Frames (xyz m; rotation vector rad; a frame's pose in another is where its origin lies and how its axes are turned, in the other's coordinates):
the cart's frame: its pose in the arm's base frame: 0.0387 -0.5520 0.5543 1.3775 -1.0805 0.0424
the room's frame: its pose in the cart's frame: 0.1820 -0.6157 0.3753 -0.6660 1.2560 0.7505
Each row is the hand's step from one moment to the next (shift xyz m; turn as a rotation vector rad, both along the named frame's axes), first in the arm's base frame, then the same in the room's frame.
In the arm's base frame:
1: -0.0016 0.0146 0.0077 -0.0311 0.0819 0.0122
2: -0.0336 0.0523 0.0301 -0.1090 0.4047 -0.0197
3: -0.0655 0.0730 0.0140 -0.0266 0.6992 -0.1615
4: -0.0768 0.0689 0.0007 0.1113 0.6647 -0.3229
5: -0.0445 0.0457 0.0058 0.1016 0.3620 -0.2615
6: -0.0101 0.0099 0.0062 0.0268 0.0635 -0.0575
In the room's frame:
1: 0.0126 0.0101 0.0039 0.0468 0.0751 -0.0013
2: 0.0301 0.0575 0.0236 0.2276 0.3401 -0.0926
3: 0.0212 0.0961 0.0117 0.4396 0.4682 -0.3212
4: 0.0068 0.1029 0.0034 0.4347 0.3472 -0.4990
5: 0.0102 0.0630 0.0055 0.2291 0.1614 -0.3622
6: 0.0037 0.0138 0.0059 0.0411 0.0219 -0.0767

